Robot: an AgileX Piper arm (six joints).
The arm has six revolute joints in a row. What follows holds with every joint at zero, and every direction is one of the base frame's. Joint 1 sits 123 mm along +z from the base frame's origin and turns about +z. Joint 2 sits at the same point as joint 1 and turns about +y. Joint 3 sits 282.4 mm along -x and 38.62 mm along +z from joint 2 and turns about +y. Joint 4 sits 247.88 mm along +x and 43.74 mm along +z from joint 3 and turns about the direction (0.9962, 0, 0.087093). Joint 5 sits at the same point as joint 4 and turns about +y. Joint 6 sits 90.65 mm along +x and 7.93 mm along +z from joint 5 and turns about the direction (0.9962, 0, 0.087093). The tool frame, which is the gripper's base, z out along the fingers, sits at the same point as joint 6; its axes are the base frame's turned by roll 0, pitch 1.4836 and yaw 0 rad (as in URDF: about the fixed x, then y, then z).
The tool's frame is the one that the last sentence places.
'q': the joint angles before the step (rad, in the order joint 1, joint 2, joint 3, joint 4, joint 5, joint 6). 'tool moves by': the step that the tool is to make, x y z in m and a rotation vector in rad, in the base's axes. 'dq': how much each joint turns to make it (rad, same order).
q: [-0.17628, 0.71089, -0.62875, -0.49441, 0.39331, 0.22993]
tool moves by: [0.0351, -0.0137, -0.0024, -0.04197, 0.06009, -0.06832]
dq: [-0.00024, 0.17048, -0.05872, -0.27372, -0.00671, 0.24346]
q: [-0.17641, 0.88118, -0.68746, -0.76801, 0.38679, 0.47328]
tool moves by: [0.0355, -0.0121, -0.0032, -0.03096, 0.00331, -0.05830]
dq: [0.00024, 0.15896, -0.05988, -0.31872, -0.01071, 0.31973]
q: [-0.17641, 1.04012, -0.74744, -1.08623, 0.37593, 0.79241]
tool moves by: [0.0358, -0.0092, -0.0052, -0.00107, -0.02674, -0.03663]
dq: [0.00014, 0.14972, -0.06679, -0.28136, -0.00420, 0.31535]
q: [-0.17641, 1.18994, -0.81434, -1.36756, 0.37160, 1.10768]
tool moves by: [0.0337, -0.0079, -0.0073, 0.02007, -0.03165, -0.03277]
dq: [-0.00010, 0.13732, -0.07400, -0.19985, 0.01366, 0.25184]
